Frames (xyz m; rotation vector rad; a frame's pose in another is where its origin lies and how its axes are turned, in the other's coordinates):
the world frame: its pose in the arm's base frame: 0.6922 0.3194 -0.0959 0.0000 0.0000 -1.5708
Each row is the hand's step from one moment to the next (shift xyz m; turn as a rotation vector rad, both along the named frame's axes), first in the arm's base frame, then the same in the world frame.
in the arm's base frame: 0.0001 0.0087 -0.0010 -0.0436 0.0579 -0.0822
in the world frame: -0.0087 0.0001 -0.0010 -0.0579 -0.0436 -0.0822
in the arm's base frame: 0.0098 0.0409 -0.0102 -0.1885 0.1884 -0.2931
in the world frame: -0.0409 0.0098 -0.0102 -0.1884 -0.1885 -0.2931
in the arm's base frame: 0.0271 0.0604 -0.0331 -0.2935 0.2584 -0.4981
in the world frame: -0.0604 0.0271 -0.0331 -0.2584 -0.2935 -0.4981
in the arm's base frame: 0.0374 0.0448 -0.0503 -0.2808 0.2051 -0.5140
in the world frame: -0.0448 0.0374 -0.0503 -0.2051 -0.2808 -0.5140
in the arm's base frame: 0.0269 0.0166 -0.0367 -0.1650 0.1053 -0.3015
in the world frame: -0.0166 0.0269 -0.0367 -0.1053 -0.1650 -0.3015
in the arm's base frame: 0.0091 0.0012 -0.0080 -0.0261 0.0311 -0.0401
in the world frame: -0.0012 0.0091 -0.0080 -0.0311 -0.0261 -0.0401
